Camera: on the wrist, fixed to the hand. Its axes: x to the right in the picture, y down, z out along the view.
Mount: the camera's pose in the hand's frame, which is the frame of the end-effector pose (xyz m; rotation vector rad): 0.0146 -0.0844 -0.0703 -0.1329 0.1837 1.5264
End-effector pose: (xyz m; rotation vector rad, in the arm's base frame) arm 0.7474 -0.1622 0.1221 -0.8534 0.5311 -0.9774
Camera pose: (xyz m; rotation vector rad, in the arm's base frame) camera 0.6615 -0.2260 0.1508 -0.2592 1.1446 0.3987
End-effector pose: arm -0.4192 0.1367 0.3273 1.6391 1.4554 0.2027
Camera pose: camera -0.5199 0.1758 0.3027 2.2990 -0.0072 1.2514
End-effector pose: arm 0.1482 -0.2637 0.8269 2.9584 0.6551 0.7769
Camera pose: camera 0.0933 -0.1873 0.8855 -2.3322 1.5032 -0.7968
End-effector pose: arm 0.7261 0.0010 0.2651 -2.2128 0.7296 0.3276
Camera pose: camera 0.7883 -0.0112 0.3560 -1.3474 2.4330 0.8879
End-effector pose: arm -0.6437 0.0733 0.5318 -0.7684 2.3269 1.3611
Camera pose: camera -0.6056 -0.0257 0.4997 -0.8544 -2.0190 -1.2942
